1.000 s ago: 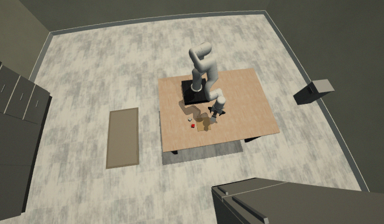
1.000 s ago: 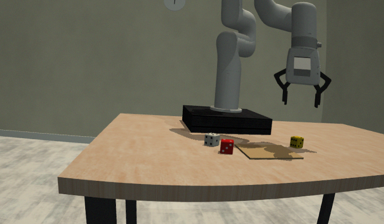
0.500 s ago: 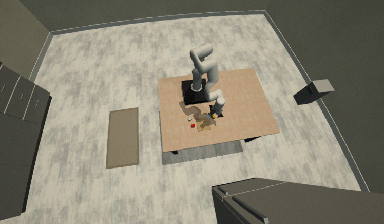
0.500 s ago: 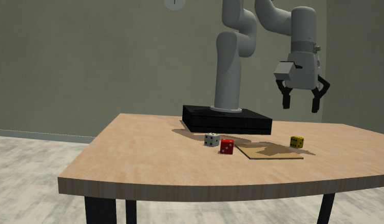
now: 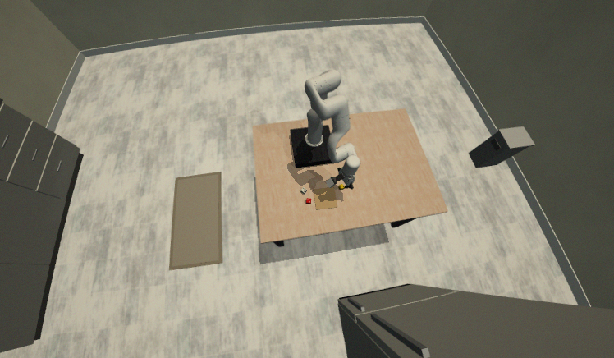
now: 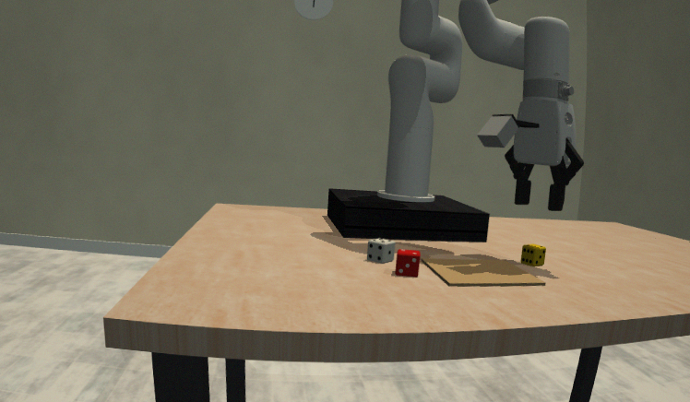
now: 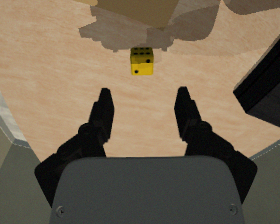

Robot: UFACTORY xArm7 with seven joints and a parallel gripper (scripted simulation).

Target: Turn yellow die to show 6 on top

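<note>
My hand is 9 cm above the yellow die. Round my hand: white die 25 cm to the right, 9 cm below; red die 22 cm to the right, 9 cm below, 8 cm ahead; tan mat 11 cm to the right, 11 cm below, 6 cm ahead.
</note>
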